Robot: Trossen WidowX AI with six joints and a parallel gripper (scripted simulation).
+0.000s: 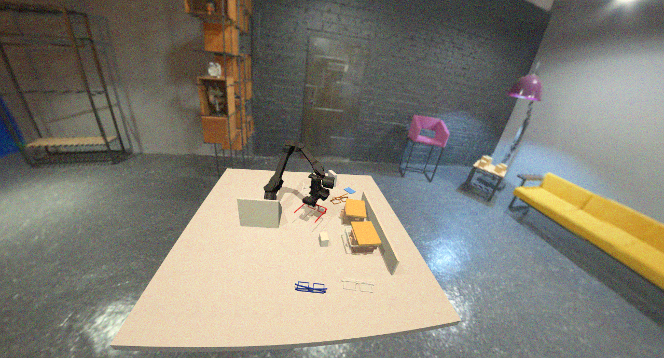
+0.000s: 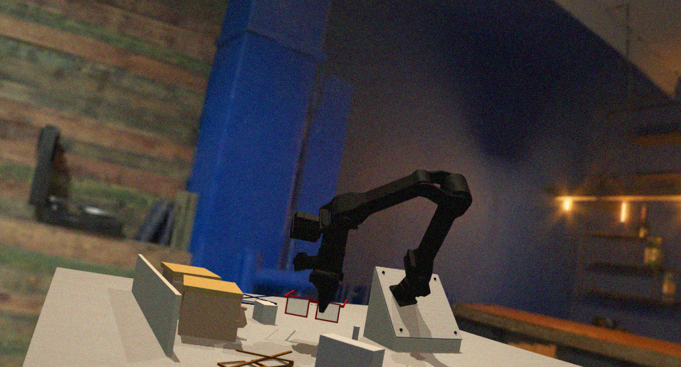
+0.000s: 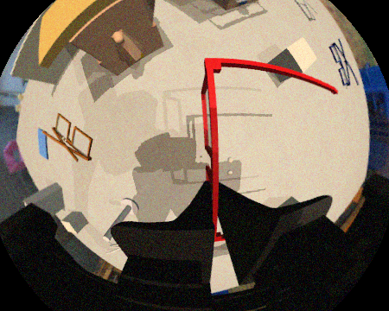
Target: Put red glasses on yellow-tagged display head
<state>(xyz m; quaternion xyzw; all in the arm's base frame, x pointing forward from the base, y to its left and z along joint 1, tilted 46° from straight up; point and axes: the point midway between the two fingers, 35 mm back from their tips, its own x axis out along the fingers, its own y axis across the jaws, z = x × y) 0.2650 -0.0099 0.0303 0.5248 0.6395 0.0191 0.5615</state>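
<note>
Now: the red glasses 70 mm to the right of my gripper tip, 50 mm behind it and 10 mm above it. Also, from my gripper tip: long grey wall 340 mm ahead, 190 mm to the right, 20 mm below; blue tag 350 mm ahead, 280 mm to the left, 70 mm below.
</note>
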